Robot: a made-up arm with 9 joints.
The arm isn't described. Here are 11 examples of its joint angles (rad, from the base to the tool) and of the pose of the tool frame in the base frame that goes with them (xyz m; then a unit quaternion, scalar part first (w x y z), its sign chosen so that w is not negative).
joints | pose
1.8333 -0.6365 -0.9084 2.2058 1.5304 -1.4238 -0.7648 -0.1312 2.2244 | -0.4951 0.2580 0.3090 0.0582 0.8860 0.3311 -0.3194
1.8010 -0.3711 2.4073 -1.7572 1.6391 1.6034 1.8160 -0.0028 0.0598 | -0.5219 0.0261 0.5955 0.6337 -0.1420 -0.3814 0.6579
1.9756 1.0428 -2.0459 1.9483 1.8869 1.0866 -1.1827 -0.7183 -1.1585 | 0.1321 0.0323 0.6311 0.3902 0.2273 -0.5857 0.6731
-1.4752 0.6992 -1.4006 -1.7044 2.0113 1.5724 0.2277 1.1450 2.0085 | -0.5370 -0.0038 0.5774 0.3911 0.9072 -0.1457 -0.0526
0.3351 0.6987 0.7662 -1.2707 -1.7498 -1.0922 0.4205 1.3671 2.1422 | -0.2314 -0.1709 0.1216 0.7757 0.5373 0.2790 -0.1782
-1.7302 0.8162 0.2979 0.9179 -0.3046 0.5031 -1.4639 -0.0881 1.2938 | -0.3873 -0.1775 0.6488 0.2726 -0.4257 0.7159 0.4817
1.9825 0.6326 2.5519 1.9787 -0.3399 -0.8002 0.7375 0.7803 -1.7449 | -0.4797 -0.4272 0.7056 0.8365 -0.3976 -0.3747 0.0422
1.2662 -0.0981 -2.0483 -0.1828 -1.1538 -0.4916 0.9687 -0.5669 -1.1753 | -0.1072 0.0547 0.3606 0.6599 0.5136 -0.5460 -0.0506
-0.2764 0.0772 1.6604 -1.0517 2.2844 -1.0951 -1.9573 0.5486 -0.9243 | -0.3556 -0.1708 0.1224 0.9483 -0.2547 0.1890 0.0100
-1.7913 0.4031 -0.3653 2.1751 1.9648 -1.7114 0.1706 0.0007 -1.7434 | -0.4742 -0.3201 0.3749 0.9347 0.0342 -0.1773 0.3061
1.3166 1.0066 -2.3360 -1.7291 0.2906 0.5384 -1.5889 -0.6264 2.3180 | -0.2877 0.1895 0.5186 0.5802 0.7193 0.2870 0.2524
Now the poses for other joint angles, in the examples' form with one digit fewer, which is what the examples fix.
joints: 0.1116 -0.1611 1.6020 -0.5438 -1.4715 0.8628 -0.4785 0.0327 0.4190
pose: -0.177 -0.085 0.374 0.108 -0.087 0.956 0.260
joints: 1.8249 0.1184 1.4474 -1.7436 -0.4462 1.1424 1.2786 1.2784 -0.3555
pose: -0.458 -0.189 0.801 0.450 -0.646 0.515 -0.338
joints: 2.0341 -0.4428 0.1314 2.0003 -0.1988 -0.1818 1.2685 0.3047 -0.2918
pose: -0.353 0.081 0.115 0.688 0.615 -0.069 -0.379
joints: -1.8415 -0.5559 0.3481 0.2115 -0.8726 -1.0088 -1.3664 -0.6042 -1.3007
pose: -0.146 -0.010 0.508 0.852 -0.443 -0.262 -0.100
